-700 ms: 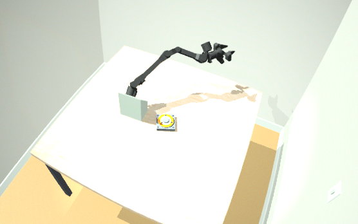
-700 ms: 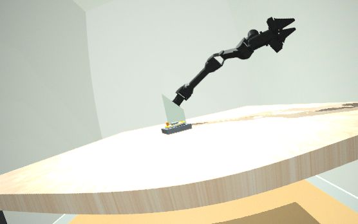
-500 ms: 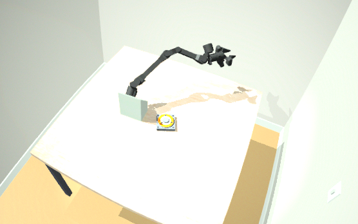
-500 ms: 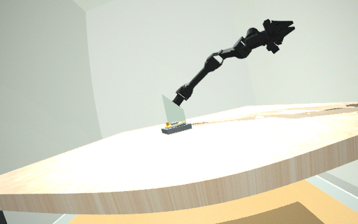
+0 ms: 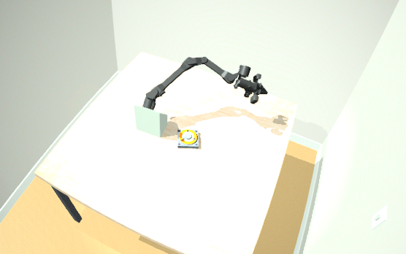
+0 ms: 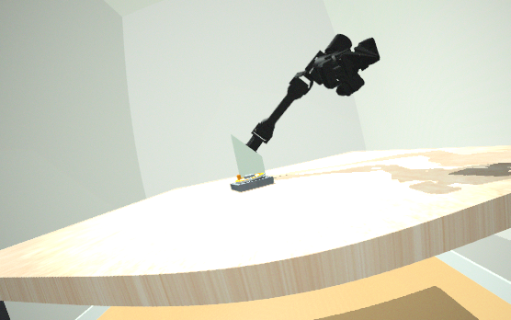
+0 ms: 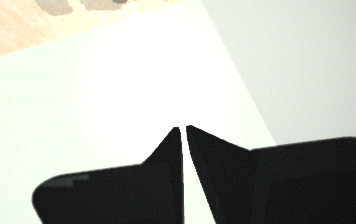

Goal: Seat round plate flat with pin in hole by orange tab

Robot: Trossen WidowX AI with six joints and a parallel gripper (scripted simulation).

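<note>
My gripper tip is 390 mm past the base, 310 mm to the left of it and 220 mm above it.
</note>
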